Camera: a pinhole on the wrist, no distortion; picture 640 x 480 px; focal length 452.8 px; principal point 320.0 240.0 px. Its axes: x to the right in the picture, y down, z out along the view. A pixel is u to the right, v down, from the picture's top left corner.
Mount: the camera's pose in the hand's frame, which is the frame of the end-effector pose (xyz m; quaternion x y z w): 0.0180 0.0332 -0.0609 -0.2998 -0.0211 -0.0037 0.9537
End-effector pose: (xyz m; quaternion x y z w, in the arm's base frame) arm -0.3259 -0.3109 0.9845 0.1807 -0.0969 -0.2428 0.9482
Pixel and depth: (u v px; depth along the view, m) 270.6 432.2 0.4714
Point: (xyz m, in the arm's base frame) -0.2249 0.0321 1.3530
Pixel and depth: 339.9 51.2 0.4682
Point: -0.3695 -0.3327 1.4397
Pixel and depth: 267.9 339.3 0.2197
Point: -0.2788 -0.1684 1.1432
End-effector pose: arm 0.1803 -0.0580 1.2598 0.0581 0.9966 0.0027 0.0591
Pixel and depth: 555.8 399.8 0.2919
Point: 0.0695 0.2441 1.1195
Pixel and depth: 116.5 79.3 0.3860
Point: 0.4054 0.0612 0.9578
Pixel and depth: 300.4 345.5 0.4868
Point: 0.2782 0.3412 0.9967
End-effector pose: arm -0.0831 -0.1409 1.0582 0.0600 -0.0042 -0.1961 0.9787
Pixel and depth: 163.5 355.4 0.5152
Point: -0.0886 0.2929 1.3892
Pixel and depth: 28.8 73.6 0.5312
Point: -0.3516 0.0984 1.5524
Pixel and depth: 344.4 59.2 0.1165
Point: -0.0439 -0.0988 1.1262
